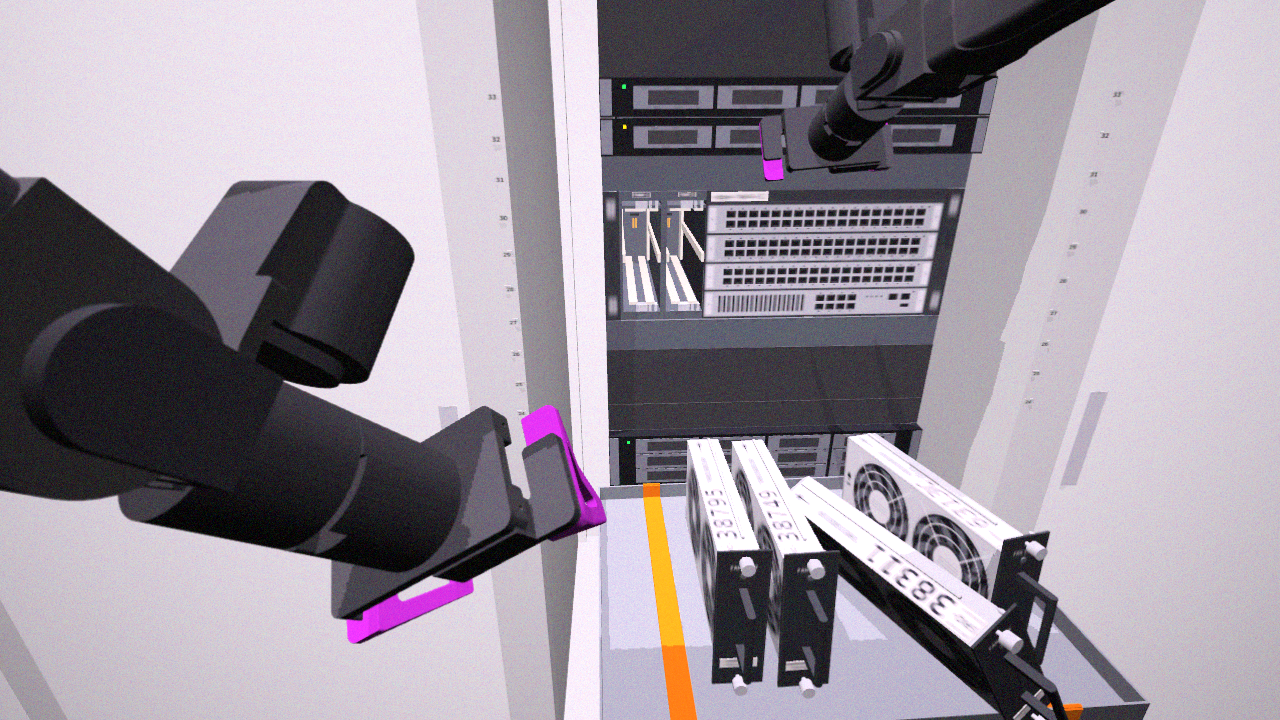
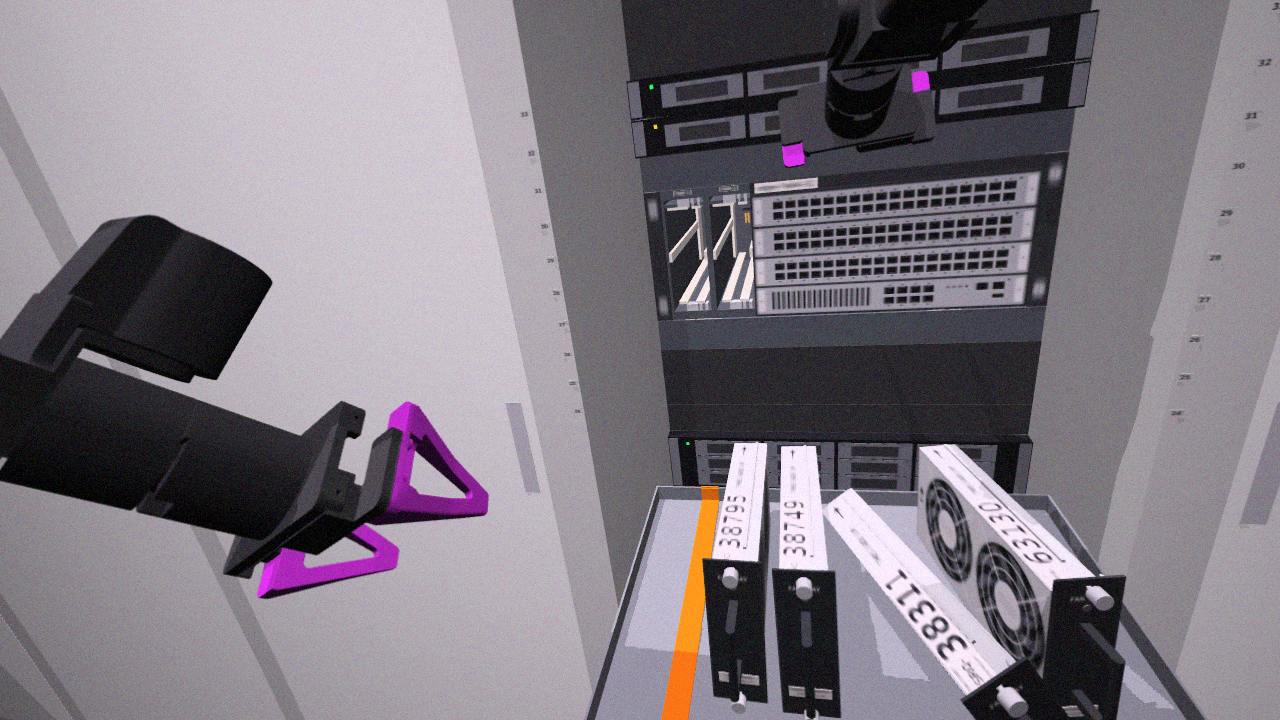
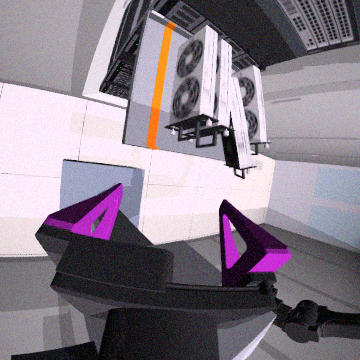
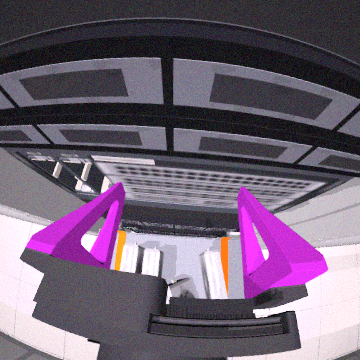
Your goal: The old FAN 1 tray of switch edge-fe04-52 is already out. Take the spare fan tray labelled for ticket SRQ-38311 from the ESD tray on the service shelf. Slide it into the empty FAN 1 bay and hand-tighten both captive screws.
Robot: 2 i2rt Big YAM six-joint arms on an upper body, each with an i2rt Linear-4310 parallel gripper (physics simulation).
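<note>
The spare fan tray marked 38311 (image 1: 895,559) (image 2: 921,600) (image 3: 241,125) sits askew in the grey ESD tray (image 1: 626,582) (image 2: 662,573) (image 3: 142,90), its handle end sticking out over the near edge. A captive screw (image 1: 1009,639) (image 2: 1011,700) shows on its faceplate. Two empty bays, one (image 1: 639,282) (image 2: 698,286) beside the other (image 1: 682,279) (image 2: 736,282), are at the switch's left; no readable label tells which is FAN 1. My left gripper (image 1: 535,550) (image 2: 442,530) (image 3: 172,196) is open and empty, left of the ESD tray. My right gripper (image 1: 827,161) (image 2: 857,119) (image 4: 179,189) is open and empty, high before the rack.
Fan trays 38795 (image 1: 720,501) (image 2: 745,510) and 38749 (image 1: 778,501) (image 2: 801,510) stand side by side left of 38311. Fan tray 63130 (image 1: 948,501) (image 2: 1011,519) stands close at its right. Light cabinet walls flank the rack. Servers (image 1: 671,96) (image 2: 702,91) sit above the switch.
</note>
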